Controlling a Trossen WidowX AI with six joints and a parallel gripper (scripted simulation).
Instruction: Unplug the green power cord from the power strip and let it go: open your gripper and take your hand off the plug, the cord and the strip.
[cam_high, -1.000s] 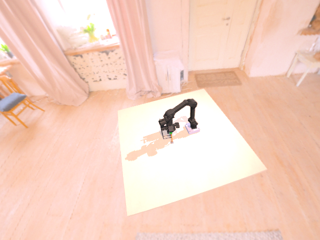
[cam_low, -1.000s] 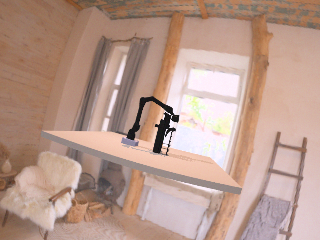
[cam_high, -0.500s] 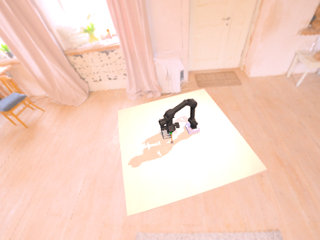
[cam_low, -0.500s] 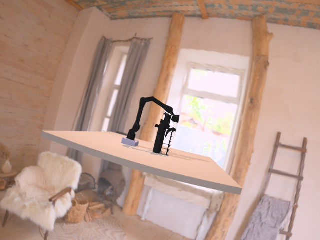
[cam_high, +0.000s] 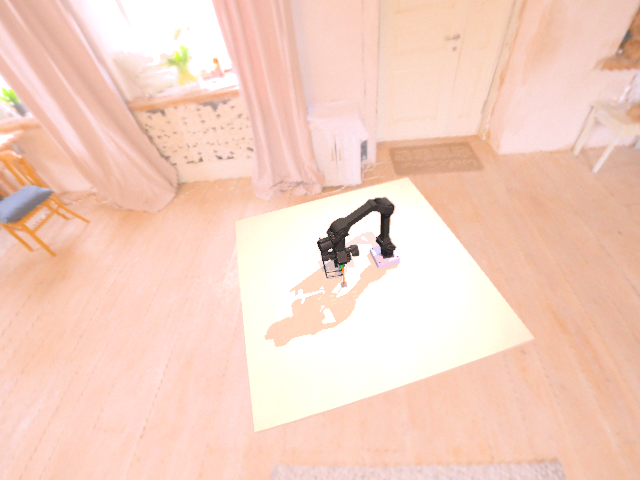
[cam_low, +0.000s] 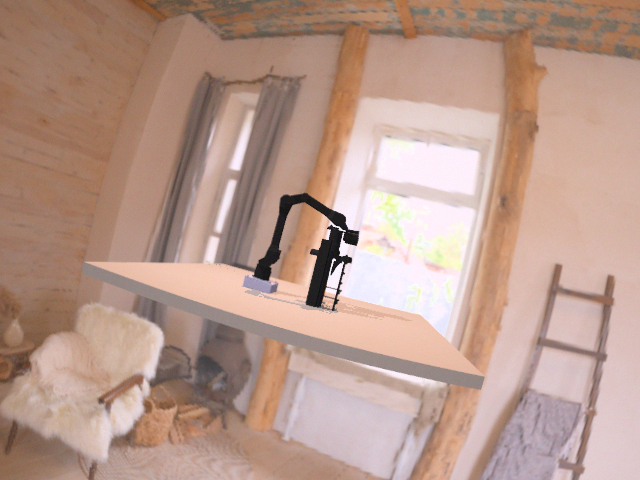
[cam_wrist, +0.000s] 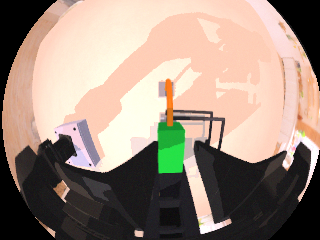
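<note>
My gripper tip is 30 mm to the left of the green plug and 10 mm above it.
</note>
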